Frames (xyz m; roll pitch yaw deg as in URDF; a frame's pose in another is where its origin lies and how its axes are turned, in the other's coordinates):
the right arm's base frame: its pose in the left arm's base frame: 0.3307 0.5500 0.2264 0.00 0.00 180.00
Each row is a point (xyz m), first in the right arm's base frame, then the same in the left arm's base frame.
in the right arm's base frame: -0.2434 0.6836 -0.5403
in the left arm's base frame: 0.5741 -0.1336 -0.3139
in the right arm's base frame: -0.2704 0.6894 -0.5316
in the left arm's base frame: 0.6011 -0.1394 -0.3052
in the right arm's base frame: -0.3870 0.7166 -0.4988
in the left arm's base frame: 0.7177 -0.1666 -0.2724
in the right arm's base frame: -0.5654 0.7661 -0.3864
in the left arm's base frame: 0.8961 -0.2161 -0.1600
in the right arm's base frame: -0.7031 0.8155 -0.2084
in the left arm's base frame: 1.0338 -0.2655 0.0180
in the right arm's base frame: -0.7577 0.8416 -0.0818
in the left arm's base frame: 1.0884 -0.2916 0.1446
